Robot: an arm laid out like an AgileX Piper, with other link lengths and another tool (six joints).
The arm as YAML. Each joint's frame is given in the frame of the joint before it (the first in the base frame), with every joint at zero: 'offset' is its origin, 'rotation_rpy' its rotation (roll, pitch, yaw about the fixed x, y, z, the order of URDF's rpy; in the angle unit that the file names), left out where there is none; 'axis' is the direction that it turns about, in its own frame. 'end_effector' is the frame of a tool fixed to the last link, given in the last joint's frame.
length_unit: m
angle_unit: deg
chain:
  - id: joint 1
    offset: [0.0, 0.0, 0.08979]
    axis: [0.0, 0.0, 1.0]
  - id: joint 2
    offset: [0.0, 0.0, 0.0]
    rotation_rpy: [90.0, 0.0, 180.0]
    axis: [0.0, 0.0, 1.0]
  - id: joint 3
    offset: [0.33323, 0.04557, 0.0]
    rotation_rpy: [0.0, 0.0, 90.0]
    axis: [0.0, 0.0, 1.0]
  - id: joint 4
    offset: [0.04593, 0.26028, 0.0]
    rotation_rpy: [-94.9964, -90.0, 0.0]
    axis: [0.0, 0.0, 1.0]
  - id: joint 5
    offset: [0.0, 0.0, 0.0]
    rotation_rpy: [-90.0, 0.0, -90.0]
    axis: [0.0, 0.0, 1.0]
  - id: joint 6
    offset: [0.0, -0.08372, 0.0]
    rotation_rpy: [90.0, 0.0, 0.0]
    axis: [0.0, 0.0, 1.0]
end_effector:
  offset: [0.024, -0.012, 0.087]
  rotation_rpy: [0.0, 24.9, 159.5]
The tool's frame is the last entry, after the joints.
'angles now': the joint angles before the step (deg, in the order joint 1, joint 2, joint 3, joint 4, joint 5, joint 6). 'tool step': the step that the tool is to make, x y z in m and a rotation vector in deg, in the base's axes. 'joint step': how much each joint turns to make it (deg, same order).
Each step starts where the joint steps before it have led.
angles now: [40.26 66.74 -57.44 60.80 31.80 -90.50]
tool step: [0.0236 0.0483 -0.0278 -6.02 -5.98 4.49]
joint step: [5.33 9.61 -2.80 1.12 -5.13 -10.78]
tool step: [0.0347 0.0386 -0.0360 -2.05 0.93 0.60]
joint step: [0.36 10.31 -3.55 8.05 -1.86 -9.82]
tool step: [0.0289 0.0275 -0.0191 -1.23 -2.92 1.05]
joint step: [0.00 7.32 -4.25 5.85 -1.23 -9.84]
